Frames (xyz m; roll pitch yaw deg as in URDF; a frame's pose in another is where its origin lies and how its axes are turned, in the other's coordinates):
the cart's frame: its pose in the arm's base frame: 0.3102 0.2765 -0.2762 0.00 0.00 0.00
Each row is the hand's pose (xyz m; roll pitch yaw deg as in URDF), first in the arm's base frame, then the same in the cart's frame.
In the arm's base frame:
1: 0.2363 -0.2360 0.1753 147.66 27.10 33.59
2: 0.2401 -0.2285 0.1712 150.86 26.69 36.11
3: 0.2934 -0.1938 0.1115 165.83 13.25 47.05
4: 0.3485 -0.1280 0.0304 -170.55 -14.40 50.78
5: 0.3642 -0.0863 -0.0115 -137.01 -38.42 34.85
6: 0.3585 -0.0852 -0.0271 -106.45 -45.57 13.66
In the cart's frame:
1: -0.0739 -0.5125 0.4515 147.66 27.10 33.59
2: -0.0701 -0.5050 0.4474 150.86 26.69 36.11
3: -0.0168 -0.4703 0.3877 165.83 13.25 47.05
4: 0.0383 -0.4045 0.3066 -170.55 -14.40 50.78
5: 0.0540 -0.3628 0.2647 -137.01 -38.42 34.85
6: 0.0483 -0.3617 0.2491 -106.45 -45.57 13.66

